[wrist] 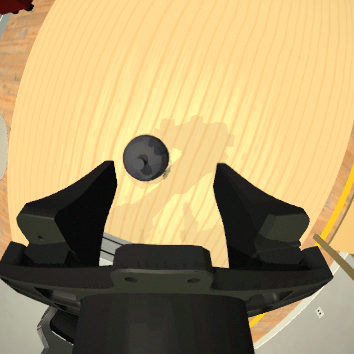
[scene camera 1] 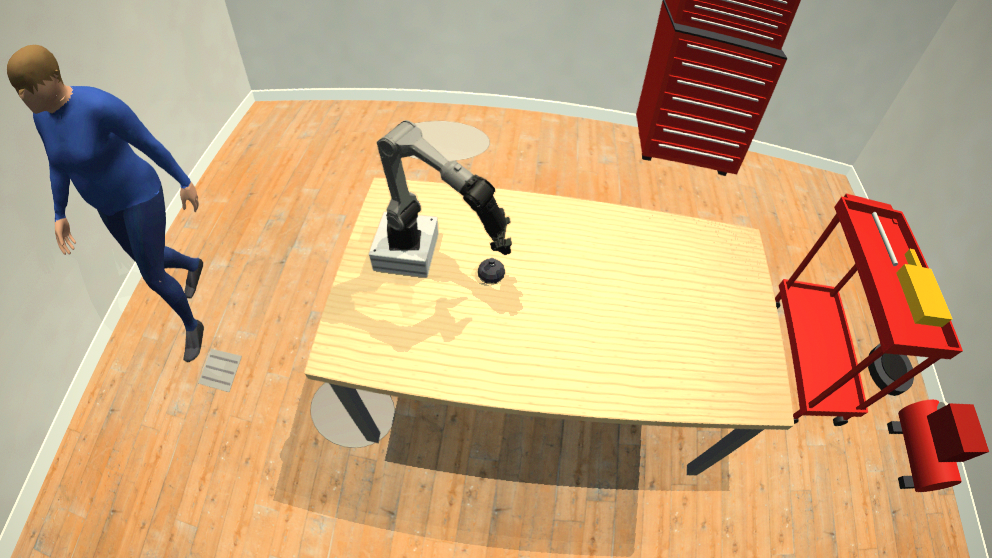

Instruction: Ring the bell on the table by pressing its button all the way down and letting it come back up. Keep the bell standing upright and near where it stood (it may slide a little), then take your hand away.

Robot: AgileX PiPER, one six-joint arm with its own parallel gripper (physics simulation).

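Note:
The dark round bell (scene camera 1: 491, 271) (wrist: 146, 158) stands upright on the table (scene camera 1: 624, 312) (wrist: 200, 60), a little in front of the robot's base. Its small button (wrist: 142, 161) shows on top in the wrist view. My gripper (scene camera 1: 502, 248) (wrist: 164, 173) is open and empty, pointing down. It hangs above the table, beside and above the bell, apart from it. In the wrist view the bell shows between the fingertips, closer to the left finger. The exact height of the fingertips over the bell is hard to tell.
The robot's white base block (scene camera 1: 400, 260) stands at the left end of the table. A red cart (scene camera 1: 922, 344) stands beyond the table's right end, and a red tool cabinet (scene camera 1: 714, 104) behind the table. A person in blue (scene camera 1: 114, 159) is on the left, off the table.

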